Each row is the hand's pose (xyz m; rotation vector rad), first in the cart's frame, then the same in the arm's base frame.
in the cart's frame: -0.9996 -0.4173 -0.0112 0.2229 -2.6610 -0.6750
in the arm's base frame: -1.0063 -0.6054 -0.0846 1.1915 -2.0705 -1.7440
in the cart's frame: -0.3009 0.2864 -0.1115 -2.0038 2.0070 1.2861
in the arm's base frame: -0.7454 0.0241 0.6428 -1.9711 0.5581 1.5830
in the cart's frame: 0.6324 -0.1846 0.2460 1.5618 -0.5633 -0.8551
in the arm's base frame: 0.3156 -0.2036 0.8508 2.5396 0.1681 -0.5966
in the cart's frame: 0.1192 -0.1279 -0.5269 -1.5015 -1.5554 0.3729
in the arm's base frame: -0.1978 0.3033 0.2648 -0.4134 -1.8611 -0.2649
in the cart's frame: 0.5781 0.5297 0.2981 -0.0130 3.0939 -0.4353
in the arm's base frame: -0.0775 0.0717 1.3853 -0.6301 2.6190 0.9759
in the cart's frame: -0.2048 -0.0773 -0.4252 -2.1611 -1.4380 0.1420
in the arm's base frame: -0.4998 0.1427 0.2359 -1.0489 -1.6496 -0.5124
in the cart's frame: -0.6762 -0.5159 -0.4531 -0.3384 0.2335 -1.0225
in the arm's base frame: -0.6983 -0.1860 -0.2818 0.5648 0.4047 -0.3673
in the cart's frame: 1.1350 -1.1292 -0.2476 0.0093 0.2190 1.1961
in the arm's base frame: 1.1897 -0.0830 0.0699 0.7069 -0.5826 1.6820
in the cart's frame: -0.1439 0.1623 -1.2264 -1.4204 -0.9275 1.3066
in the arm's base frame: -0.6034 0.9365 -0.0133 -0.5737 -1.8085 0.8112
